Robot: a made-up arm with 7 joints.
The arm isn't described. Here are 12 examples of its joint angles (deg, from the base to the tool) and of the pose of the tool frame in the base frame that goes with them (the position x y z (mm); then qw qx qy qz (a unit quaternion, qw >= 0)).
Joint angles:
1: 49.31 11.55 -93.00 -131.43 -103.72 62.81 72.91
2: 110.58 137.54 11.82 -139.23 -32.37 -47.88 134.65
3: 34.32 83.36 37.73 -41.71 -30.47 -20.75 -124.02
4: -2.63 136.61 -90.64 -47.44 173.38 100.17 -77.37
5: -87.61 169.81 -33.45 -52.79 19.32 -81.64 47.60
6: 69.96 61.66 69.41 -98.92 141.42 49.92 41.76
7: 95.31 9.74 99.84 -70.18 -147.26 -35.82 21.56
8: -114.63 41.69 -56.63 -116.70 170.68 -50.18 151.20
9: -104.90 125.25 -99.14 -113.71 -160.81 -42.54 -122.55
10: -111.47 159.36 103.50 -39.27 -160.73 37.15 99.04
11: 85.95 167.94 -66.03 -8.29 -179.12 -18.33 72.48
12: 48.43 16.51 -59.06 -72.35 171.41 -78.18 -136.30
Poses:
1: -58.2 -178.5 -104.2 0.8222 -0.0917 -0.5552 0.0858
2: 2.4 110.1 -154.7 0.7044 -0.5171 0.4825 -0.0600
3: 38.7 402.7 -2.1 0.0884 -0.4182 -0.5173 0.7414
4: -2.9 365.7 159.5 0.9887 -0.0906 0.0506 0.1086
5: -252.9 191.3 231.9 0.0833 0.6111 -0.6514 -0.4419
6: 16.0 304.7 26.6 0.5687 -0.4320 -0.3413 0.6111
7: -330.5 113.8 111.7 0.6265 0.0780 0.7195 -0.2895
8: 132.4 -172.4 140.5 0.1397 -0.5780 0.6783 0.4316
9: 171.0 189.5 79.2 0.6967 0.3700 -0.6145 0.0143
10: -338.3 200.1 -104.2 0.4807 -0.3178 0.0412 -0.8162
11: 338.5 224.3 94.6 0.6046 0.2040 -0.7686 0.0465
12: -142.4 -92.7 -320.9 0.9001 0.1465 0.3998 -0.0923
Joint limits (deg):
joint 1: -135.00..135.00
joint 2: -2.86..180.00
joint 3: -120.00..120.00
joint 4: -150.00..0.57
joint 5: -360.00..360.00
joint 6: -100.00..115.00
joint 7: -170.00..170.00
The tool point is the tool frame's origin. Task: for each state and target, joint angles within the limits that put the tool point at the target. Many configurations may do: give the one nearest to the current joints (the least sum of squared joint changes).
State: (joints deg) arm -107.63 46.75 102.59 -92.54 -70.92 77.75 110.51
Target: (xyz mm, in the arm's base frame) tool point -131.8 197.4 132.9
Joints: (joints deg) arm -94.35 86.10 72.24 -111.98 -70.92 77.75 110.51
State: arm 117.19 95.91 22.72 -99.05 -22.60 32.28 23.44
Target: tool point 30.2 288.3 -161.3
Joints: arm 120.87 122.44 27.61 -88.03 -22.60 32.28 23.44
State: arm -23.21 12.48 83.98 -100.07 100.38 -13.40 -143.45
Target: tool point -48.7 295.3 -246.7
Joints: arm 4.21 22.64 97.75 -56.63 100.38 -13.40 -143.45
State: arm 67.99 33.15 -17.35 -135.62 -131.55 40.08 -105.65
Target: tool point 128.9 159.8 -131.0
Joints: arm 32.57 55.23 10.99 -121.95 -131.55 40.08 -105.65
